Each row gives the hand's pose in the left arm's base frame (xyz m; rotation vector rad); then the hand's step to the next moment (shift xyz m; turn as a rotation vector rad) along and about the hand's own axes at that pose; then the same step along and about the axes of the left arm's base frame.
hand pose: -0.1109 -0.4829 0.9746 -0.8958 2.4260 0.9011
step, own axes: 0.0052 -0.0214 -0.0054 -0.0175 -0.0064 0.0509
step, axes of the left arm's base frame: 0.0102 -0.0185 -0.0083 0.0241 0.0387 -0.0293
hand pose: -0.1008 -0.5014 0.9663 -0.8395 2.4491 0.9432
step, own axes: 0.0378 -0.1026 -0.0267 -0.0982 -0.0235 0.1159
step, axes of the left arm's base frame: 0.0349 -0.0947 -0.0499 0.1042 0.1058 -0.0397
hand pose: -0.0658 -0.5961 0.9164 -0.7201 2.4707 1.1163
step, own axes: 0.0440 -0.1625 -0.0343 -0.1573 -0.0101 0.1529
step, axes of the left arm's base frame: 0.0537 -0.1315 -0.0967 0.1482 0.1599 -0.0263
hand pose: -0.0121 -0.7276 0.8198 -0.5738 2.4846 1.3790
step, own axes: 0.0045 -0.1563 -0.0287 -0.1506 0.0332 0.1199
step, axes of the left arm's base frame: 0.0655 -0.0999 -0.1048 0.1221 0.1510 0.0211
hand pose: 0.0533 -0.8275 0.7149 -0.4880 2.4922 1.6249
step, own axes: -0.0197 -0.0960 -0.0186 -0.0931 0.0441 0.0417
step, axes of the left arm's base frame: 0.0519 -0.0484 -0.0701 0.0698 0.0726 0.0469
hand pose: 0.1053 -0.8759 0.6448 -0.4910 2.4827 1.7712
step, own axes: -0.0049 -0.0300 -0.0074 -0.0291 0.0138 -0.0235
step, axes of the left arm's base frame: 0.0142 -0.0145 -0.0238 0.0269 -0.0113 0.0272
